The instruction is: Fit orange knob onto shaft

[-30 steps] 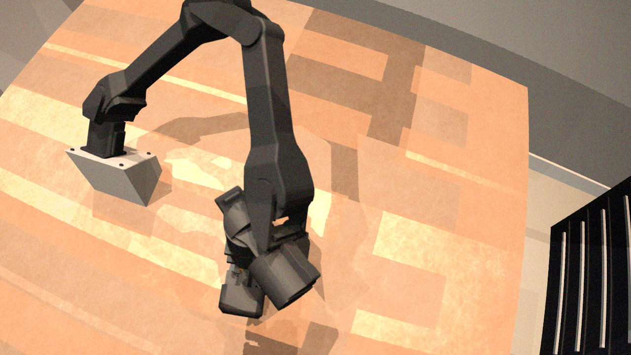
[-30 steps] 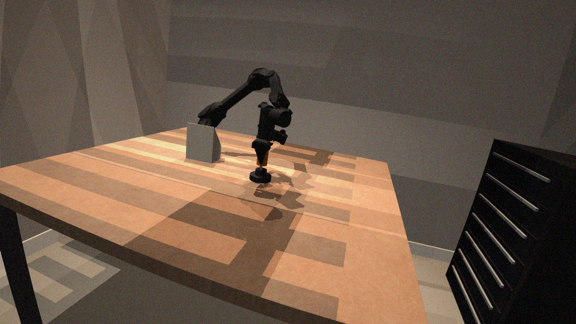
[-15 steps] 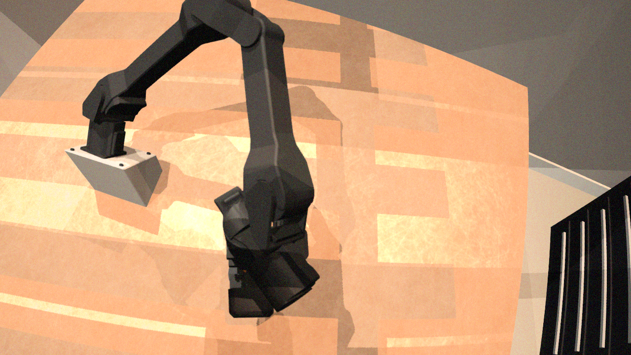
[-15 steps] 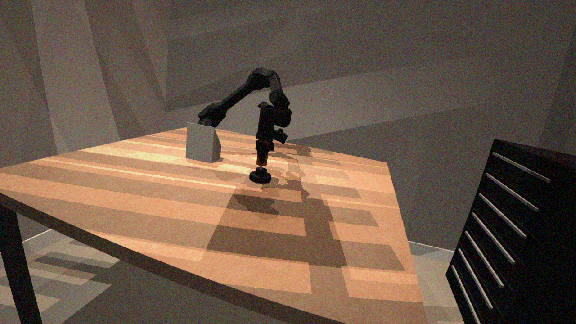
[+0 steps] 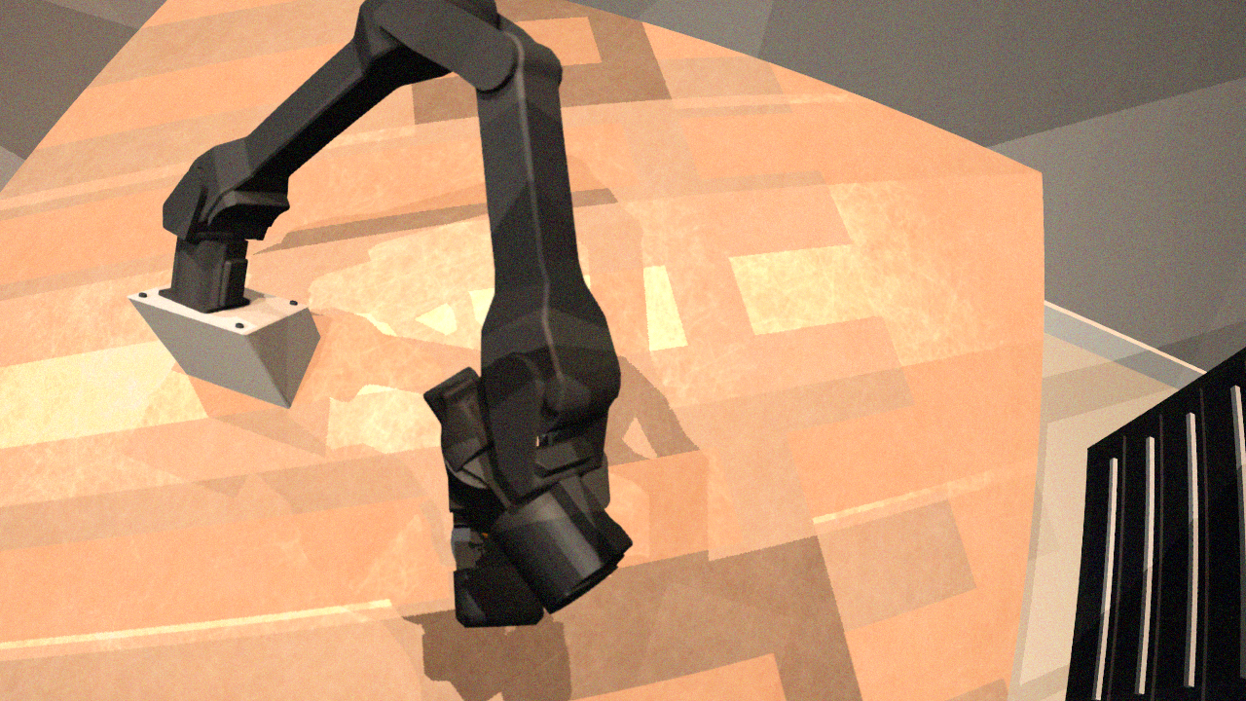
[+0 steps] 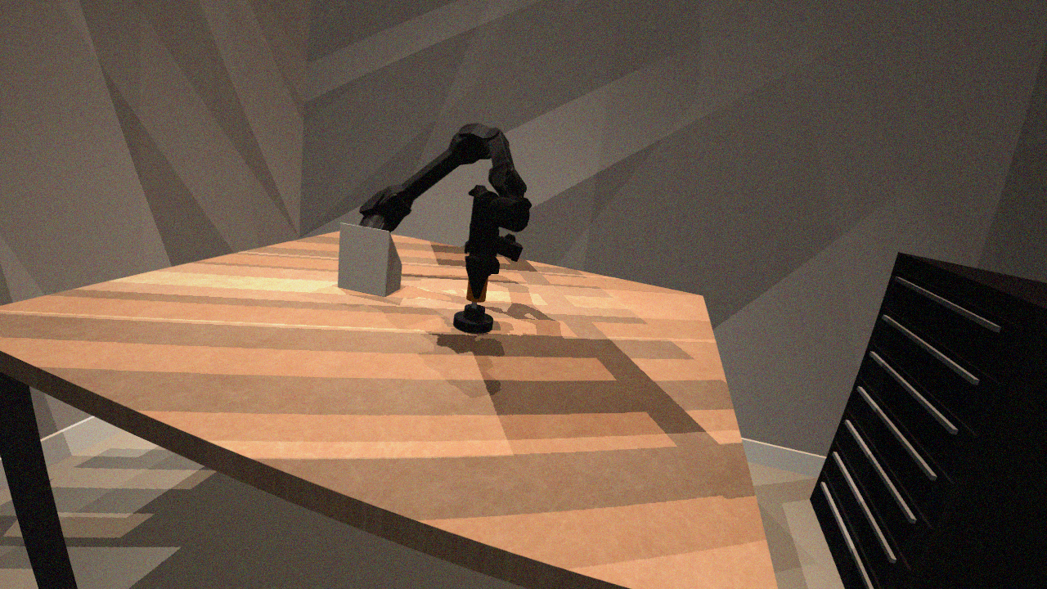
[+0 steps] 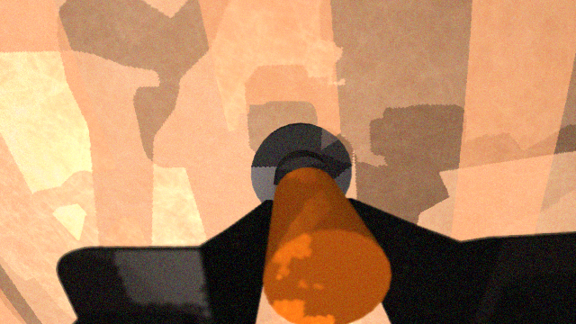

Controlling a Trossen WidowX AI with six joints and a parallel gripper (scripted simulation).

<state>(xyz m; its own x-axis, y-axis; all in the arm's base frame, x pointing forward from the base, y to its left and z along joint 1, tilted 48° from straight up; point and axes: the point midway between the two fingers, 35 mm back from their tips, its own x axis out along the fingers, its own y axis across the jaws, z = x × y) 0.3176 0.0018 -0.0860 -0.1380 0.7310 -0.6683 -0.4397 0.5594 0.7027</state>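
Right now my gripper tip is 3 cm below the orange knob. Also, from my gripper tip: round pedestal: 4 cm below.
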